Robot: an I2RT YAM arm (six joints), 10 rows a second.
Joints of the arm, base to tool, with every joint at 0 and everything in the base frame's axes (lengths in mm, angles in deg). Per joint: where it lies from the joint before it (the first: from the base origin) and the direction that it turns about. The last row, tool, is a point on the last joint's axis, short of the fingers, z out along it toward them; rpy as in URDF.
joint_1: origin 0 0 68 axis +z
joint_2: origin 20 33.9 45.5 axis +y
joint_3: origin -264 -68.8 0 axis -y
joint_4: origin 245 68.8 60 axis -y
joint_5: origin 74 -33.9 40.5 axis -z
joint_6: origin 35.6 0 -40.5 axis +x
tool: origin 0 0 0 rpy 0 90 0
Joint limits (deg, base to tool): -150..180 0..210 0..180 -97..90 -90..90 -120..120
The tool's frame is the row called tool.
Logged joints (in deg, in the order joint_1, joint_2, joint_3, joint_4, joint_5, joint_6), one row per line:
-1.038, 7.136, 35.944, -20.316, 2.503, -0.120
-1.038, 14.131, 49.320, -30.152, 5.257, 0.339
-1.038, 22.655, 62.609, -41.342, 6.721, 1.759
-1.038, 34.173, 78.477, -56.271, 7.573, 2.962
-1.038, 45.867, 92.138, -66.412, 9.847, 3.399
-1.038, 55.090, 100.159, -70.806, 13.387, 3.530
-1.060, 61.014, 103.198, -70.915, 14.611, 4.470
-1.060, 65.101, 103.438, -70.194, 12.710, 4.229
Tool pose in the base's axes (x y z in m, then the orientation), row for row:
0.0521, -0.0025, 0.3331, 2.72, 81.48, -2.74
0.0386, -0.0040, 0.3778, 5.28, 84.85, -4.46
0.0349, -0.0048, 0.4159, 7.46, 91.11, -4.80
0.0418, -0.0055, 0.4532, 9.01, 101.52, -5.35
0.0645, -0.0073, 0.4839, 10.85, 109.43, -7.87
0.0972, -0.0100, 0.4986, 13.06, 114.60, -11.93
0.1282, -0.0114, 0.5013, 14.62, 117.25, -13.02
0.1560, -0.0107, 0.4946, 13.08, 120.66, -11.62
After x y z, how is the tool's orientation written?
As a rotation vector, in degrees.
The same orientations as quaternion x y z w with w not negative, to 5 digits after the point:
0.02178, 0.65250, -0.02194, 0.75716
0.04195, 0.67420, -0.03544, 0.73650
0.05839, 0.71318, -0.03757, 0.69754
0.06864, 0.77336, -0.04076, 0.62892
0.08074, 0.81430, -0.05856, 0.57180
0.09549, 0.83793, -0.08723, 0.53024
0.10590, 0.84931, -0.09431, 0.50849
0.09380, 0.86524, -0.08333, 0.48541

